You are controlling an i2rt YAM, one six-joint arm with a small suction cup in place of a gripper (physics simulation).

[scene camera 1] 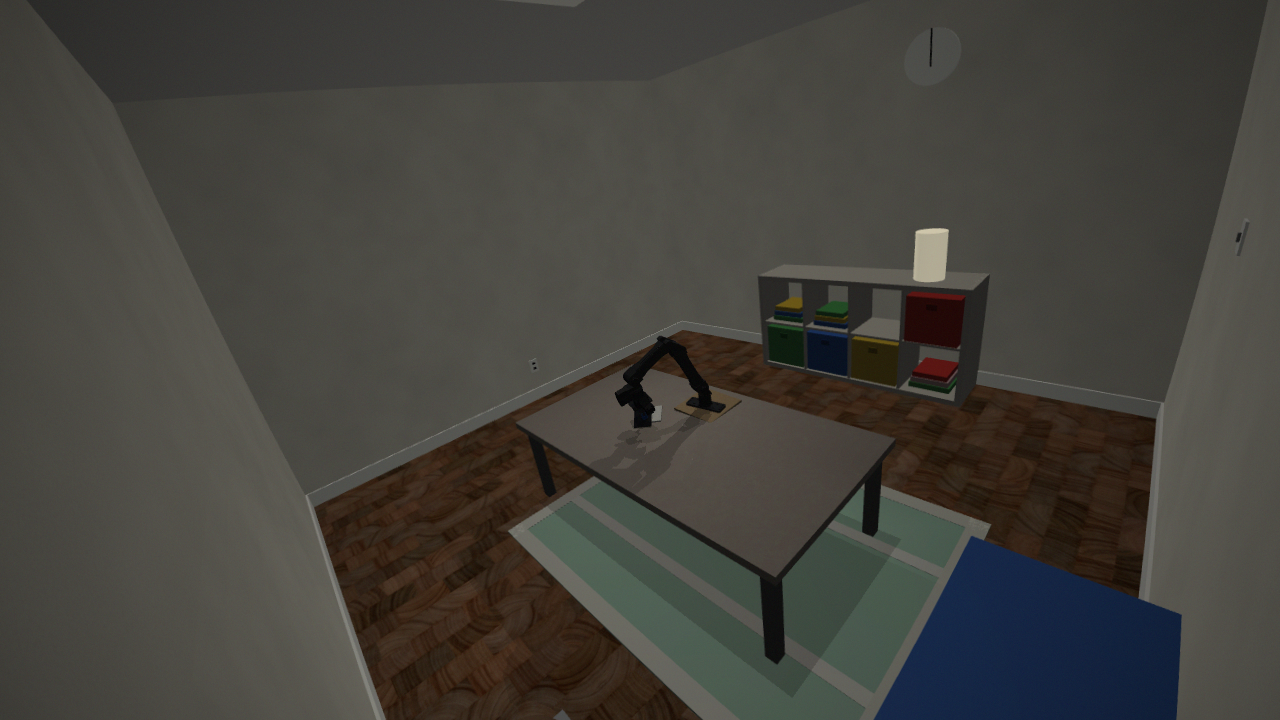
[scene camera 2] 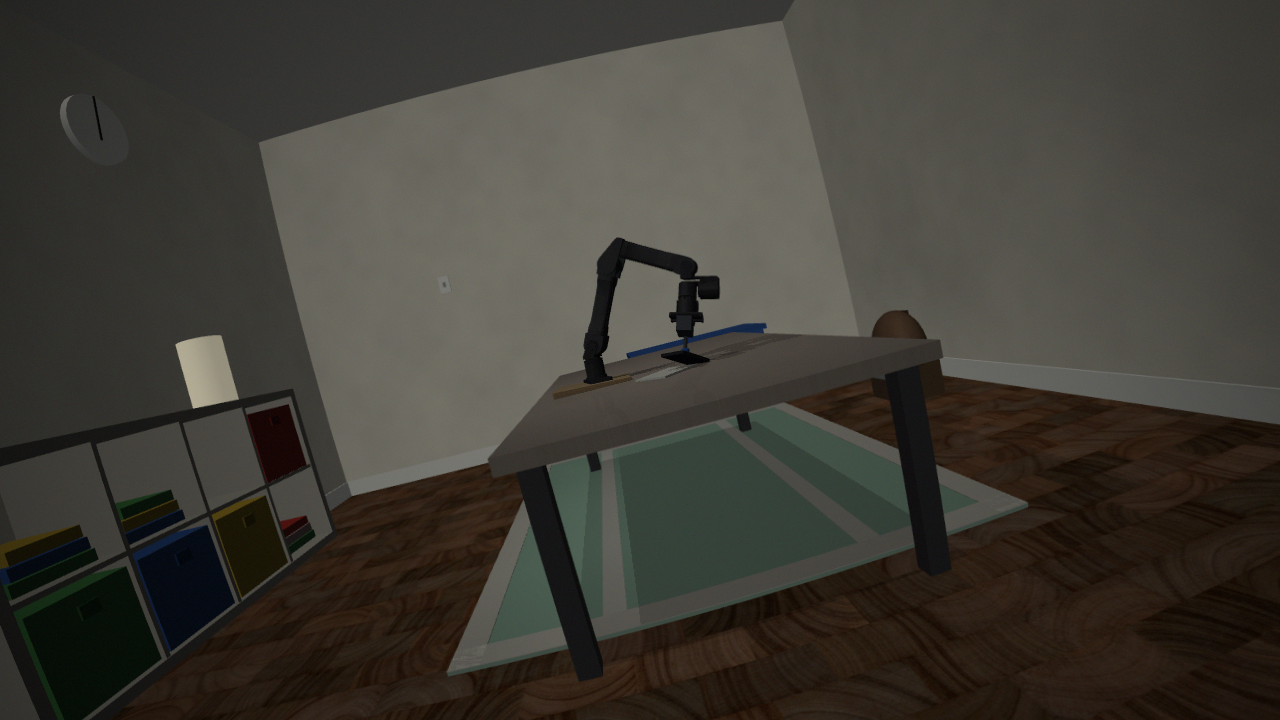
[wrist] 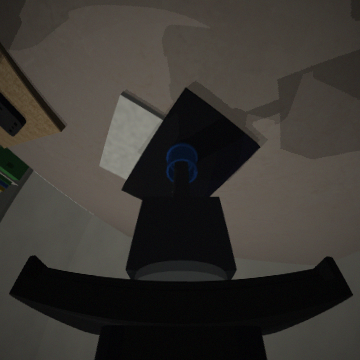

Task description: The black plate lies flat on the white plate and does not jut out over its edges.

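The black plate (wrist: 214, 139) (scene camera 2: 687, 357) is a dark square that hangs on my suction cup (wrist: 181, 163) (scene camera 2: 685, 340) (scene camera 1: 646, 417). The cup sits on the plate's middle and holds it a little above the grey table (scene camera 1: 760, 483) (scene camera 2: 716, 393) (wrist: 303, 214), where the plate casts an offset shadow. The white plate (wrist: 125, 143) (scene camera 1: 656, 413) lies flat on the table. In the wrist view the black plate covers the white plate's right side, is turned at an angle to it, and reaches well past it to the right.
The arm's base stands on a cork mat (wrist: 28, 107) (scene camera 1: 726, 400) at the table's far edge. A shelf unit (scene camera 1: 872, 276) (scene camera 2: 133, 420) with coloured boxes and a lamp (scene camera 1: 930, 255) stands by the wall. A blue surface (scene camera 1: 1029, 645) lies beside the rug.
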